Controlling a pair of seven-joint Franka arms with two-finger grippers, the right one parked.
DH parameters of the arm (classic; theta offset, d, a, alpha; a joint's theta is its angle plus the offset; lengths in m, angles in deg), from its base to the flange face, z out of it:
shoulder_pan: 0 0.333 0 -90
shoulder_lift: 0 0 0 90
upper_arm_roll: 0 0.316 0.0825 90
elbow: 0 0 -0.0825 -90
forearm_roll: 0 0.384 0 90
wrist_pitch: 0 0 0.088 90
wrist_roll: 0 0.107 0 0
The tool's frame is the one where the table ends.
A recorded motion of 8 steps. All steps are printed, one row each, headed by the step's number.
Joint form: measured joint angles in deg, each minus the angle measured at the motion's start. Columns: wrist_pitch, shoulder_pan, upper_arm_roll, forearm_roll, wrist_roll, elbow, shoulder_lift.
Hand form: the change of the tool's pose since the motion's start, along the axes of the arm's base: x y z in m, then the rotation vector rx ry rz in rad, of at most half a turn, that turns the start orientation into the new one. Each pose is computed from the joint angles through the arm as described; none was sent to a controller.
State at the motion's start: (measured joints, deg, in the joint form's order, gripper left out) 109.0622 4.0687 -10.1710 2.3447 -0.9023 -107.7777 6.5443
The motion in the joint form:
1: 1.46 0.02 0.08 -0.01 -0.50 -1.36 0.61
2: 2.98 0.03 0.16 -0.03 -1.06 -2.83 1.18
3: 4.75 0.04 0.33 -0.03 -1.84 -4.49 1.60
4: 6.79 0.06 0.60 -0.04 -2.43 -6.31 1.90
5: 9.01 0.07 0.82 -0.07 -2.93 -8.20 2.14
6: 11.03 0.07 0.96 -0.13 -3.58 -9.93 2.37
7: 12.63 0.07 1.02 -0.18 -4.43 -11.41 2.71
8: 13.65 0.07 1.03 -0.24 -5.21 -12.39 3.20
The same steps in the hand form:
1: -0.0008 0.0009 -0.0150 -0.0006 0.0087 0.0096
2: -0.0024 0.0018 -0.0304 -0.0010 0.0176 0.0201
3: -0.0049 0.0035 -0.0453 -0.0005 0.0228 0.0357
4: -0.0080 0.0062 -0.0598 -0.0005 0.0241 0.0499
5: -0.0117 0.0083 -0.0739 -0.0012 0.0225 0.0617
6: -0.0156 0.0095 -0.0866 -0.0022 0.0214 0.0750
7: -0.0196 0.0101 -0.0989 -0.0023 0.0251 0.0905
8: -0.0226 0.0101 -0.1096 -0.0024 0.0329 0.1043

